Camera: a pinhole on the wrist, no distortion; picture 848 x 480 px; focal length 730.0 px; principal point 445.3 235.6 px. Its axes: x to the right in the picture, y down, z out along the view. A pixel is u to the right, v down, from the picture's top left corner.
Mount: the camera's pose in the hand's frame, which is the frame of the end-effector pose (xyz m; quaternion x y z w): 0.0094 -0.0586 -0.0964 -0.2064 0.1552 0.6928 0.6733
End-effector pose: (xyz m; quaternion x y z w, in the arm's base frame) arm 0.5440 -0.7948 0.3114 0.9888 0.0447 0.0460 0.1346
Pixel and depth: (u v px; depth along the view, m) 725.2 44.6 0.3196
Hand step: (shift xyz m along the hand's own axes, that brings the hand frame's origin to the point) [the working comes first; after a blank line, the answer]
In the camera's frame: 0.1225 -0.0836 0.3196

0.0672 0.2092 0.1252
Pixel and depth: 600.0 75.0 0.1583
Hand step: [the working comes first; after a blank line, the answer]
In the camera's frame: 0.0335 -0.0348 0.1583

0.0317 0.0502 0.0264
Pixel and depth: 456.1 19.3 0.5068
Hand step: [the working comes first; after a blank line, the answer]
In the camera's frame: 0.0075 -0.1502 0.5068

0.1200 0.2045 0.3485
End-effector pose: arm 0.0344 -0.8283 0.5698 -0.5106 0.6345 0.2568 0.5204
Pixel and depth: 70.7 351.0 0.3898
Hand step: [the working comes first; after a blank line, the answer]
In the camera's frame: -0.2000 0.0616 0.3898

-0.0804 -0.0430 0.3365
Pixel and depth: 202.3 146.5 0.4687
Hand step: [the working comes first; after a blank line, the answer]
In the camera's frame: -0.1560 -0.0572 0.4687

0.0316 0.0395 0.3906
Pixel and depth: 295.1 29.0 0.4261
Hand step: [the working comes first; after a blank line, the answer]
In the camera's frame: -0.0877 -0.1206 0.4261

0.0975 0.0807 0.3238
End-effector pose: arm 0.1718 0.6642 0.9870 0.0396 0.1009 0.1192 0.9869
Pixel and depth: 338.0 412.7 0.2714
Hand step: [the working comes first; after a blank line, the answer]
In the camera's frame: -0.0399 0.0658 0.2714

-0.0768 0.0376 0.1544
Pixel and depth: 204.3 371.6 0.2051
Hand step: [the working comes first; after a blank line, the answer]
In the camera's frame: -0.0677 0.0382 0.2051

-0.0439 -0.0180 0.1125
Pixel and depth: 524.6 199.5 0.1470
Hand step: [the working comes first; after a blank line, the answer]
In the camera's frame: 0.0160 -0.0073 0.1470

0.0052 0.0281 0.0235
